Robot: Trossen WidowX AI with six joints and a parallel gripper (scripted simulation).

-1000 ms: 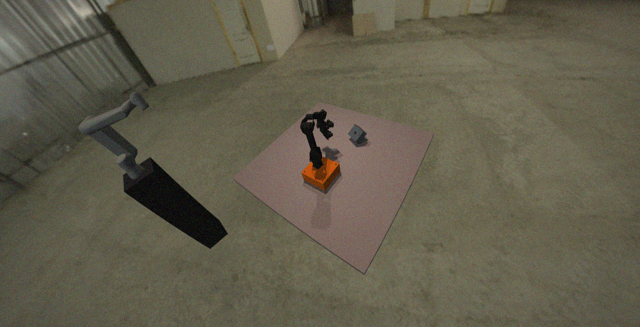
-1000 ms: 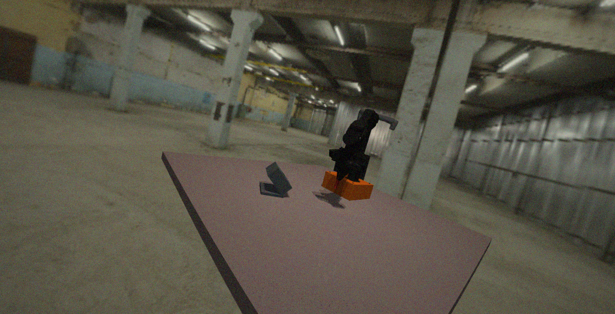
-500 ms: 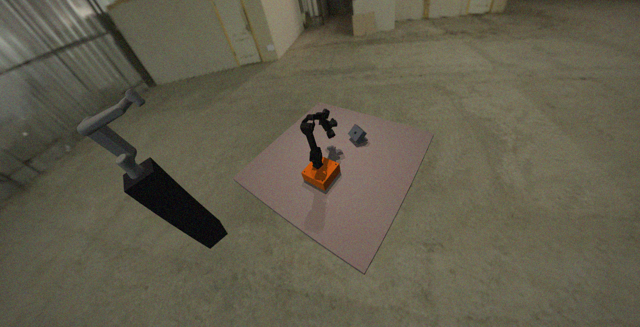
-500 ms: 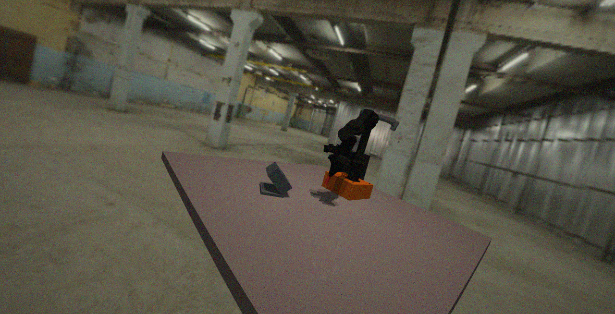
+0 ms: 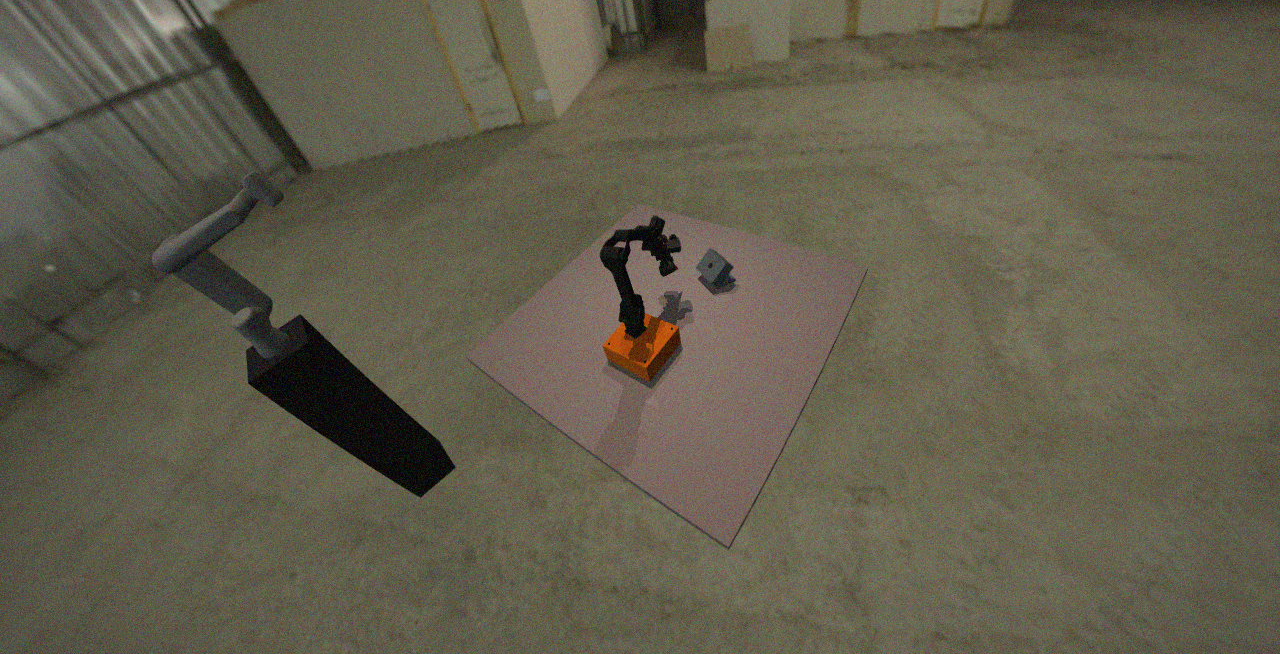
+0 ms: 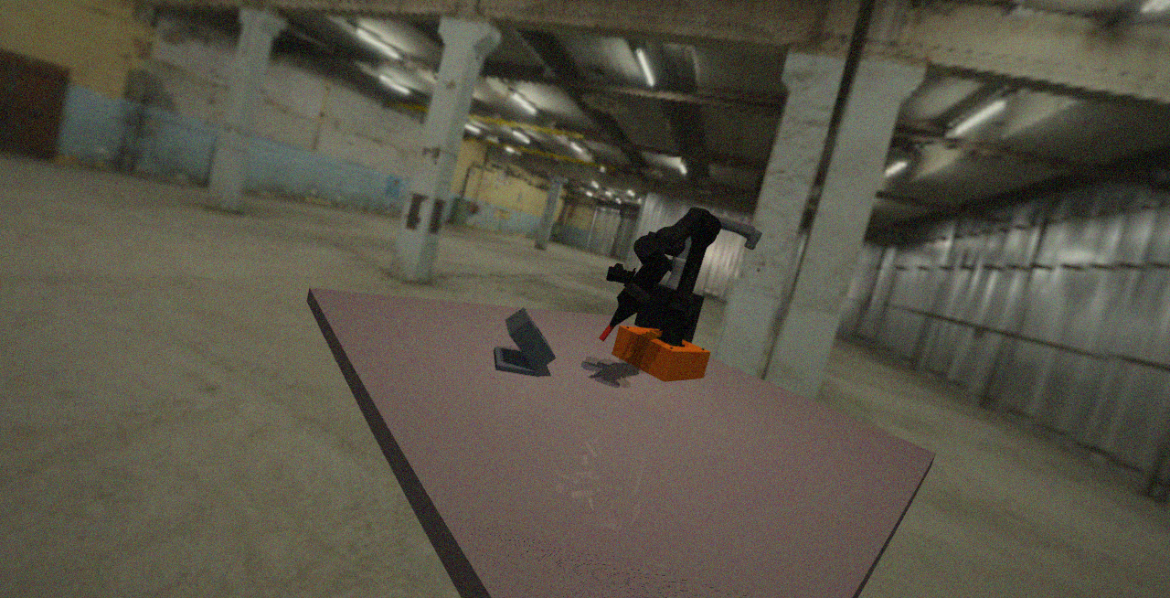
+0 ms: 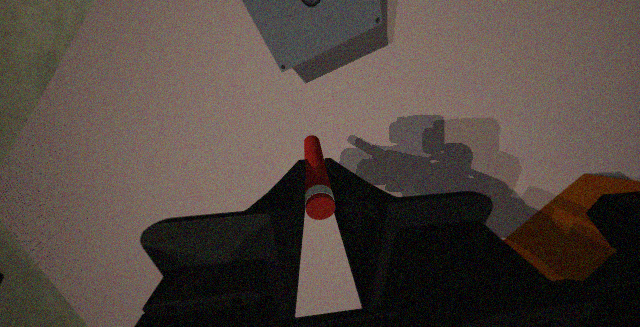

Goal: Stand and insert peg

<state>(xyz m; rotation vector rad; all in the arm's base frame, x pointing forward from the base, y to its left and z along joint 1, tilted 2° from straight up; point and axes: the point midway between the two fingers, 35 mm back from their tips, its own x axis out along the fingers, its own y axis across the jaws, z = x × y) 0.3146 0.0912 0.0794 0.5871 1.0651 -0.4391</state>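
Now: the grey sloped panel 15 cm ahead of my gripper tip, 10 cm to the right of it and 8 cm below it. Also, from my gripper tip: flat foot 17 cm ahead, 11 cm to the right, 14 cm below; red peg 1 cm behind, 1 cm above.
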